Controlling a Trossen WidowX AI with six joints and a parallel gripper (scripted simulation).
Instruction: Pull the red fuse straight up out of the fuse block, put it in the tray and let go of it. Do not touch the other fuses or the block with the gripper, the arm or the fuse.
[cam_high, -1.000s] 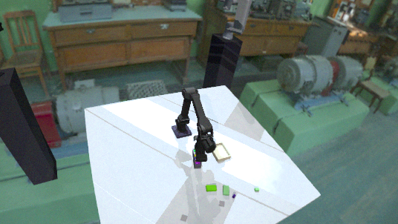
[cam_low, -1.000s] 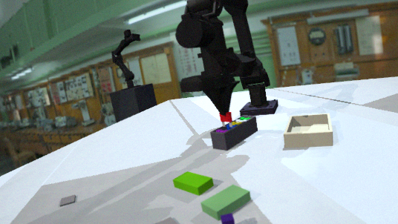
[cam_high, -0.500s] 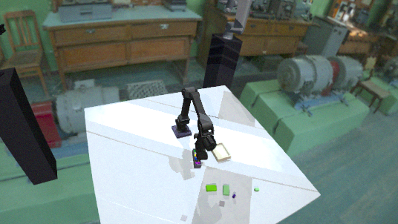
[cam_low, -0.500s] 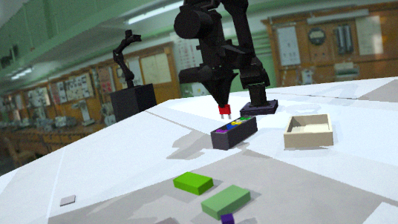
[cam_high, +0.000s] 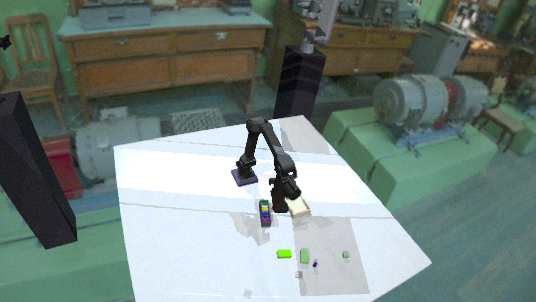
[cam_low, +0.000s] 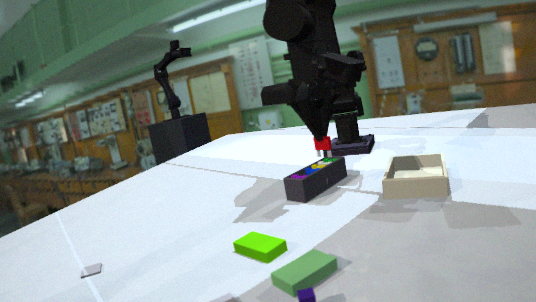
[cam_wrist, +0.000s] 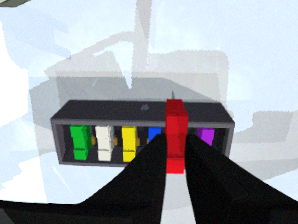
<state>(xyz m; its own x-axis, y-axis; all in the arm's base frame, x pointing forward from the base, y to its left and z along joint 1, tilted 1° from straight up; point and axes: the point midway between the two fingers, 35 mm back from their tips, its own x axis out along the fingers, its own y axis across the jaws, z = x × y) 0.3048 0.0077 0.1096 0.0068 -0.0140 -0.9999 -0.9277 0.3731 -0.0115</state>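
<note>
Right now the beige tray is 150 mm to the left of my gripper tip, 90 mm below it and 20 mm behind it. Also, from my gripper tip: red fuse: 10 mm below; then small purple cube: 300 mm ahead, 80 mm below, 50 mm to the left.
</note>
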